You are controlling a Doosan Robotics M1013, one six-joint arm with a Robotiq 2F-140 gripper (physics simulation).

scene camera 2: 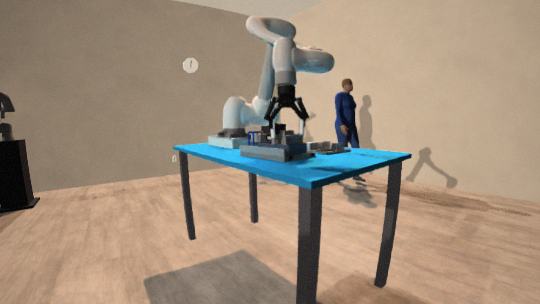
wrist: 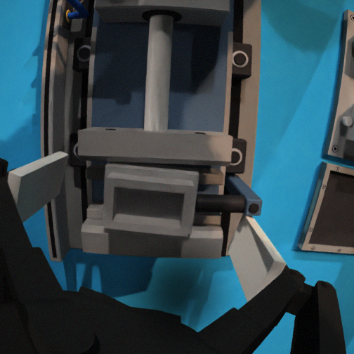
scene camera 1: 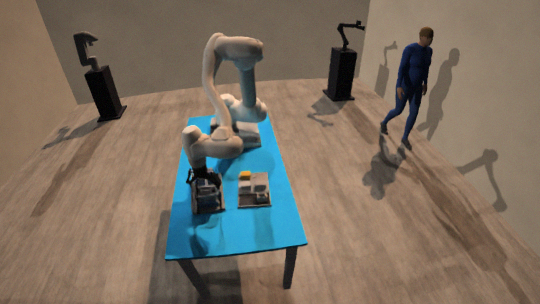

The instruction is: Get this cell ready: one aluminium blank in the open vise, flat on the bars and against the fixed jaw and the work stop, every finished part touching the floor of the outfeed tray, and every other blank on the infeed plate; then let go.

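Frame: origin at the arm's base, x ahead, y left, z up, level; millimetres.
Seen in the pictures: gripper, fingertip midpoint: [scene camera 1: 206, 192]; arm's base, origin of the base link: [scene camera 2: 233, 136].
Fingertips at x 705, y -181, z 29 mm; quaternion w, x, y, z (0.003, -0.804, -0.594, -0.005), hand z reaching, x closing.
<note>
Offsets run from my fingertips to a thing's top centre.
A grey metal part with a rectangular pocket [wrist: 151, 205] lies in the vise @[73 mm back, 3 mm right, 10 mm up] [scene camera 1: 208, 206] [scene camera 2: 265, 151], between the moving jaw [wrist: 155, 145] and the fixed jaw [wrist: 150, 245]. It looks turned slightly against the jaws; its underside is hidden. The work stop's black rod [wrist: 220, 203] meets its right side. My gripper [scene camera 1: 204, 182] [scene camera 2: 288, 141] [wrist: 149, 204] is wide open, its fingers apart from the part on both sides. Two blanks @[65 mm back, 235 mm left, 45 mm down] [scene camera 1: 245, 188] @[52 mm back, 323 mm left, 45 mm down] [scene camera 1: 260, 187] appear on the infeed plate [wrist: 340, 135]. A part @[47 mm ahead, 309 mm left, 48 mm down] [scene camera 1: 261, 196] lies in the outfeed tray [scene camera 1: 255, 205] [wrist: 313, 212]; its contact with the floor is unclear.
The blue stop bracket [wrist: 245, 194] stands close to my right finger. Clamps [wrist: 240, 59] flank the vise, and a blue hose [wrist: 78, 7] is at its upper left. A yellow object @[155 mm back, 247 mm left, 45 mm down] [scene camera 1: 245, 175] is at the plate's back left. A person [scene camera 1: 414, 70] [scene camera 2: 346, 112] is beyond the table.
</note>
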